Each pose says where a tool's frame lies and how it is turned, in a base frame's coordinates. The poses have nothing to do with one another.
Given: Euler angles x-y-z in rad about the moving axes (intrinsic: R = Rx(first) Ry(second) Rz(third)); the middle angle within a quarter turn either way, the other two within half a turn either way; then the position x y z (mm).
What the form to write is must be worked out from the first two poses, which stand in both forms.
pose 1, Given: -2.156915, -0.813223, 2.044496, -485.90, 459.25, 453.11
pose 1, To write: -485.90, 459.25, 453.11, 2.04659, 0.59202, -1.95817
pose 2, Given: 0.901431, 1.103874, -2.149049, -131.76, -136.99, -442.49
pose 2, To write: -131.76, -136.99, -442.49, -1.26754, 0.36172, -1.83698
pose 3, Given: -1.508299, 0.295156, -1.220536, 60.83, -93.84, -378.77
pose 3, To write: 60.83, -93.84, -378.77, -1.40610, -1.19773, -0.44925
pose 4, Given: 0.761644, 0.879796, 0.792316, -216.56, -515.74, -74.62
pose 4, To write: -216.56, -515.74, -74.62, 1.08882, -0.09990, 1.10430
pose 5, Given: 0.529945, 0.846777, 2.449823, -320.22, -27.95, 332.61
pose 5, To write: -320.22, -27.95, 332.61, 0.04031, -0.96185, 2.67215
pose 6, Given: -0.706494, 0.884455, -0.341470, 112.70, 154.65, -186.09
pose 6, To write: 112.70, 154.65, -186.09, -1.03330, 0.34378, -0.88378
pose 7, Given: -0.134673, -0.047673, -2.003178, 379.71, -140.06, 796.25
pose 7, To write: 379.71, -140.06, 796.25, 0.09983, -0.10230, -2.00508
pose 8, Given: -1.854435, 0.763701, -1.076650, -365.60, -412.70, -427.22
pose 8, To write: -365.60, -412.70, -427.22, -2.18779, -1.21392, -0.19745
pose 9, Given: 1.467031, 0.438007, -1.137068, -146.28, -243.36, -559.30
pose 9, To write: -146.28, -243.36, -559.30, 1.32764, 1.17061, 0.21547
